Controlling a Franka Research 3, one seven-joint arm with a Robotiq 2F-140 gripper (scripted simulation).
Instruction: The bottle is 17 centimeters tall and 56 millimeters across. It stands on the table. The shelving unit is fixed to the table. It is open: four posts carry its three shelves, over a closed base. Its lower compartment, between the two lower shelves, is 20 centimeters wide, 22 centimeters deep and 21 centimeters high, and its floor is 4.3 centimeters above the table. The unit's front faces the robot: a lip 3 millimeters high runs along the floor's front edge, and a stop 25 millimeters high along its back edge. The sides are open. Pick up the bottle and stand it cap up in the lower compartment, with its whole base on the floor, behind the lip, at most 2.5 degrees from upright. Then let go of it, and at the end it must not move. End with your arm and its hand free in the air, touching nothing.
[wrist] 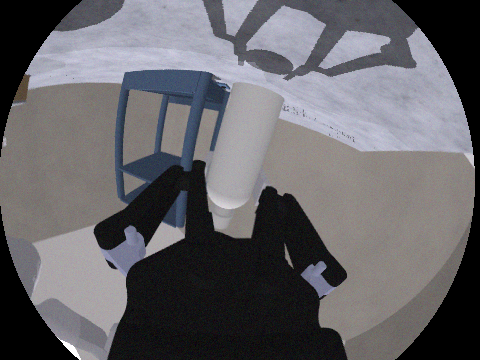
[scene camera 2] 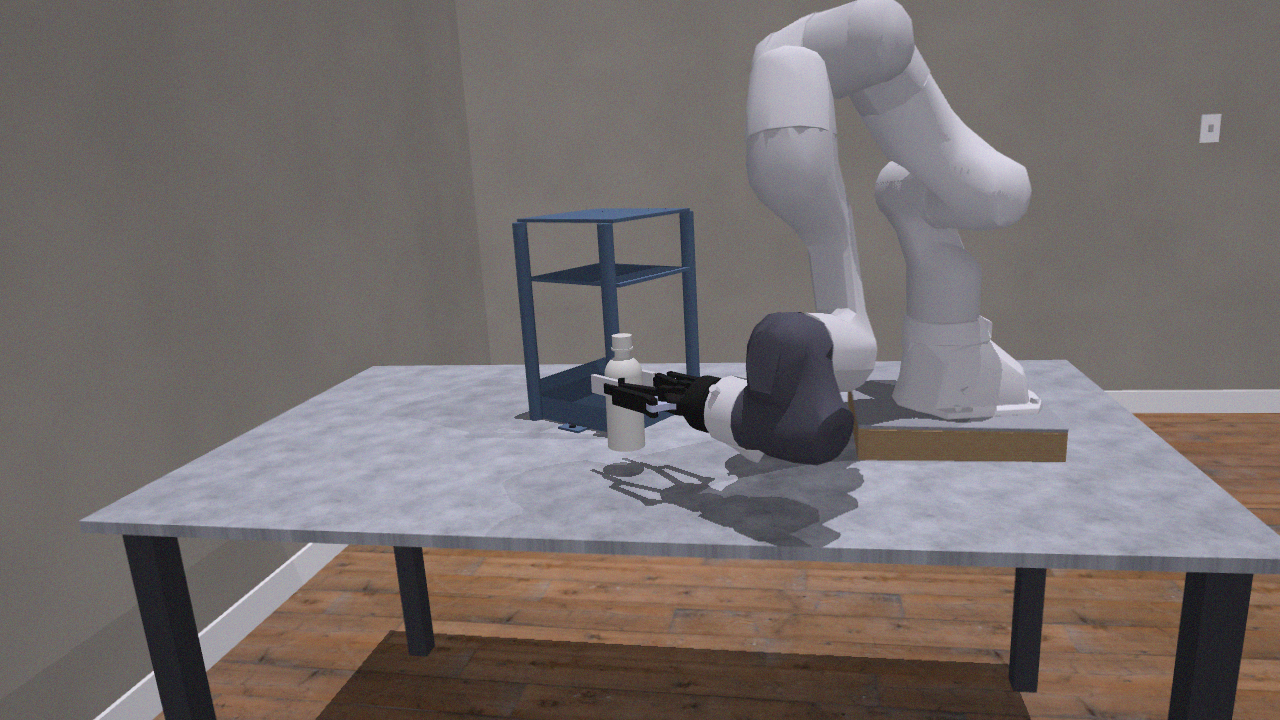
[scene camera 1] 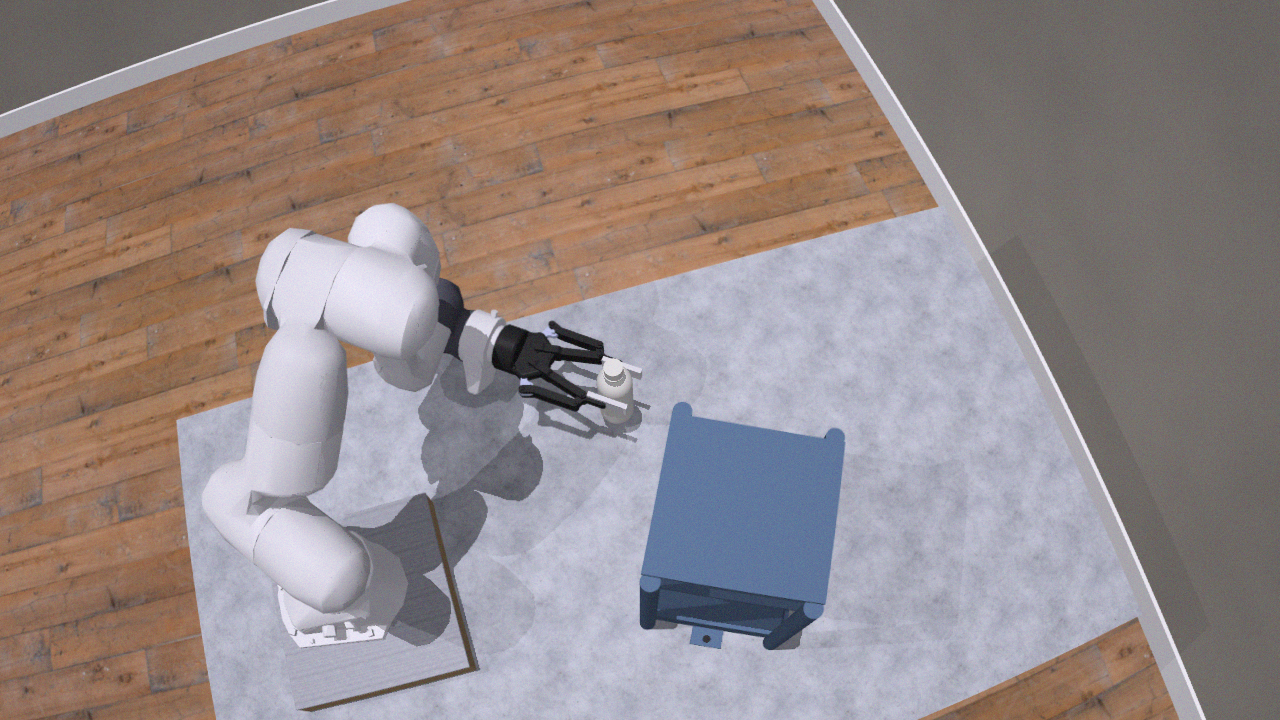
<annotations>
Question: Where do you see a white bottle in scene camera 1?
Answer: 614, 381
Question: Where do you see a white bottle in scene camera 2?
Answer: At 625, 428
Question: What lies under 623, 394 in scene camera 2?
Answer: My gripper.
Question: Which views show my gripper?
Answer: The wrist view, scene camera 2 and scene camera 1: all of them.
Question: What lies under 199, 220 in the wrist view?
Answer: My gripper.
</annotations>
